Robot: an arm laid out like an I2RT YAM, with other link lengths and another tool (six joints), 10 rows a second.
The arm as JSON. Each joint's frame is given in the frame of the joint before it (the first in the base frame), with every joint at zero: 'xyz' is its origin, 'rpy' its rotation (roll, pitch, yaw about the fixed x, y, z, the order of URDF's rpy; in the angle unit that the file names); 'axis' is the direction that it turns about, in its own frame. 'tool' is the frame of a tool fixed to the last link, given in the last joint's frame.
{
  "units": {
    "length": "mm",
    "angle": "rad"
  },
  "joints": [
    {
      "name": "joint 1",
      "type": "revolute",
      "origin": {
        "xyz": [
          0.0,
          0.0,
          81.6
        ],
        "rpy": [
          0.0,
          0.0,
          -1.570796
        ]
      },
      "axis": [
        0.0,
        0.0,
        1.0
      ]
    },
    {
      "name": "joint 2",
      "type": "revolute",
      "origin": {
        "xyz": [
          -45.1,
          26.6,
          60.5
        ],
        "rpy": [
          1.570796,
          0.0,
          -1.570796
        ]
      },
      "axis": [
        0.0,
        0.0,
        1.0
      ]
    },
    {
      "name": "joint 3",
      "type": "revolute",
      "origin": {
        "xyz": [
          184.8,
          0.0,
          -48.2
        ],
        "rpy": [
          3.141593,
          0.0,
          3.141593
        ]
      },
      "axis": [
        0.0,
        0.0,
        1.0
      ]
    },
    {
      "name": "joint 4",
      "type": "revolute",
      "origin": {
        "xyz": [
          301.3,
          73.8,
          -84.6
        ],
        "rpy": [
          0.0,
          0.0,
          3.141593
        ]
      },
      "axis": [
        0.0,
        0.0,
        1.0
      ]
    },
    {
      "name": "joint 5",
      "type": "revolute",
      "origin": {
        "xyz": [
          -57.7,
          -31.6,
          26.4
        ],
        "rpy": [
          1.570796,
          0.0,
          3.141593
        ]
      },
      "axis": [
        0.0,
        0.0,
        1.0
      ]
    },
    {
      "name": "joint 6",
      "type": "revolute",
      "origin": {
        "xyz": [
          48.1,
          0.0,
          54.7
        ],
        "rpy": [
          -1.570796,
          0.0,
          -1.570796
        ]
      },
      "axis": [
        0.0,
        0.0,
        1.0
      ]
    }
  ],
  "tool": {
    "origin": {
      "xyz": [
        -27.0,
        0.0,
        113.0
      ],
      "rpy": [
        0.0,
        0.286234,
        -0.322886
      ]
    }
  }
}
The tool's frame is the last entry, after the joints.
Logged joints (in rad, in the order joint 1, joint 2, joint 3, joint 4, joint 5, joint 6), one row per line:
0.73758 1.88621 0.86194 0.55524 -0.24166 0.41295
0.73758 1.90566 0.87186 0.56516 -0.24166 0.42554
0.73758 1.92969 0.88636 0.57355 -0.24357 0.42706
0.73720 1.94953 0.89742 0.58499 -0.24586 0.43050
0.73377 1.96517 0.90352 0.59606 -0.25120 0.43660
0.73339 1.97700 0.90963 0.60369 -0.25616 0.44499
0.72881 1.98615 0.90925 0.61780 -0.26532 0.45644
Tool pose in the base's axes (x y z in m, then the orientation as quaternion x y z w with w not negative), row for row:
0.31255 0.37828 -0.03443 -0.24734 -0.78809 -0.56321 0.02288
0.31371 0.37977 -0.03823 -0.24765 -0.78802 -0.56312 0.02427
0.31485 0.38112 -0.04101 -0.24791 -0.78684 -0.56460 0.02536
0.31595 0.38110 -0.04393 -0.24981 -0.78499 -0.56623 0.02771
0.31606 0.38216 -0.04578 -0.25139 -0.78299 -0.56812 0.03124
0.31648 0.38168 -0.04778 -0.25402 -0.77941 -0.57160 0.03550
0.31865 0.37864 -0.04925 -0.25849 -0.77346 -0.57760 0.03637
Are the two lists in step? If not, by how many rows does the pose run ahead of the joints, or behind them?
The pose runs 1 row ahead of the joints: the pose in row i belongs to the joints in row i + 1.
